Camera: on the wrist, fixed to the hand. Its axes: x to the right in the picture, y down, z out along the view.
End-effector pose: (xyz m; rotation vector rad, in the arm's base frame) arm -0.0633 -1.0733 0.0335 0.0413 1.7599 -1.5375
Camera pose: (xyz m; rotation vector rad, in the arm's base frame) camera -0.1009 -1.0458 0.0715 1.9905 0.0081 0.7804
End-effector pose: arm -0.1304 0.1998 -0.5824 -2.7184 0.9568 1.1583
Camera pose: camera -0.0842 0.2276 -0.5558 -0.6057 -2.3371 0.3961
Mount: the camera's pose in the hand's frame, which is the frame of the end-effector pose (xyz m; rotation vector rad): -0.0077 -0.0427 -0.0416 0.2744 0.5223 3.0651
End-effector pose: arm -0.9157 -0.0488 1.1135 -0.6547 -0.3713 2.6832
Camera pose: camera -0.8774 -0.0063 1.0949 0.5701 -0.7040 -0.3238
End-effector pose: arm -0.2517 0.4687 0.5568 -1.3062 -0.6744 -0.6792
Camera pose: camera -0.2870 0.4224 0.5718 -0.4805 1.6621 1.5205
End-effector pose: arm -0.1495 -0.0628 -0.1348 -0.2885 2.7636 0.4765
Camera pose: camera -0.1432 -0.1159 -0.1074 -2.4640 -0.3965 -0.1511
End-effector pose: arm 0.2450 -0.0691 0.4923 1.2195 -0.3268 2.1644
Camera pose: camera 0.2464 -0.0186 0.4597 0.4825 0.7037 -0.8584
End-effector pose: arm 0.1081 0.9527 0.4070 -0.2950 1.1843 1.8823
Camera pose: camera 0.1358 0.9216 0.3636 -0.8076 -0.5567 -0.7966
